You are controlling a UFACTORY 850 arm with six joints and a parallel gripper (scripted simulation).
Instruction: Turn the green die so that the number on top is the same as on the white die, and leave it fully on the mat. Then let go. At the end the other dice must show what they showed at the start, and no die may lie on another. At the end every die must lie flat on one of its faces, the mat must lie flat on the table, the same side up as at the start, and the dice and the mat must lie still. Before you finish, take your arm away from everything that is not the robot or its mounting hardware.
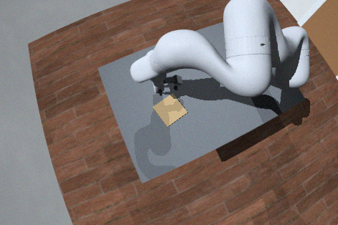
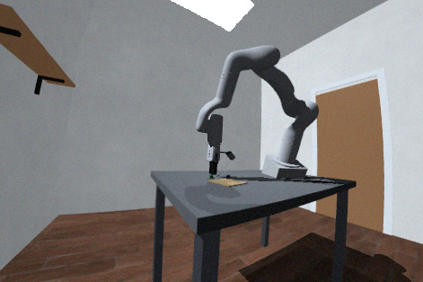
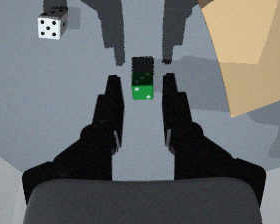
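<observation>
Right now the green die is 30 mm below my hand and 10 mm ahead of it. From my hand the other things lie so: black die 90 mm behind, 30 mm below, 20 mm to the left; white die 60 mm behind, 50 mm to the right, 30 mm below; mat 130 mm to the left, 40 mm below, 10 mm behind.
</observation>
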